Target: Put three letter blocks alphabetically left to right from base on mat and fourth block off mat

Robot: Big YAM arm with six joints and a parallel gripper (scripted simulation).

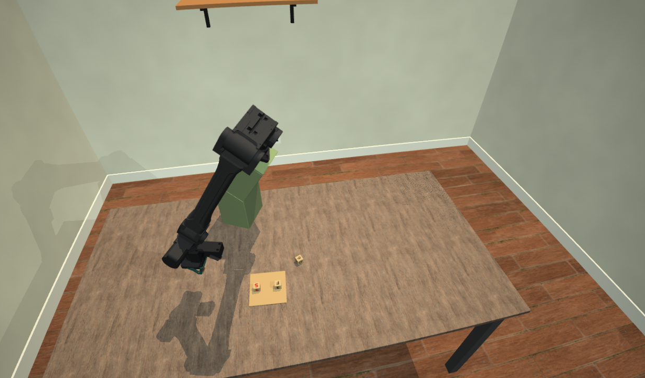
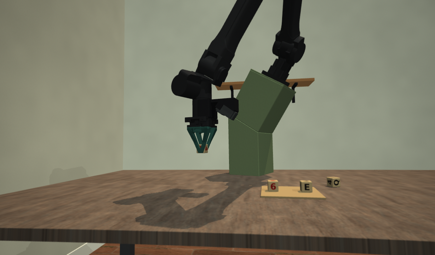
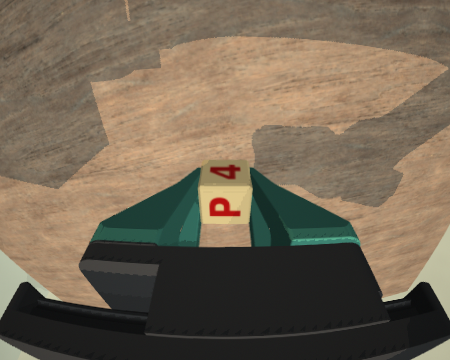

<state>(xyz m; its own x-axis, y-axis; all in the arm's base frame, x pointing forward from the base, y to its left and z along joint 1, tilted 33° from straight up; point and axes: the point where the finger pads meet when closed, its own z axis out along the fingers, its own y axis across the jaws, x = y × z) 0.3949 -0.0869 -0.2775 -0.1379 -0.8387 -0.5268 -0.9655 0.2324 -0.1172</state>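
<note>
My gripper is now 24 cm to the right of the tan mat, 11 cm above it and 3 cm short of it.
</note>
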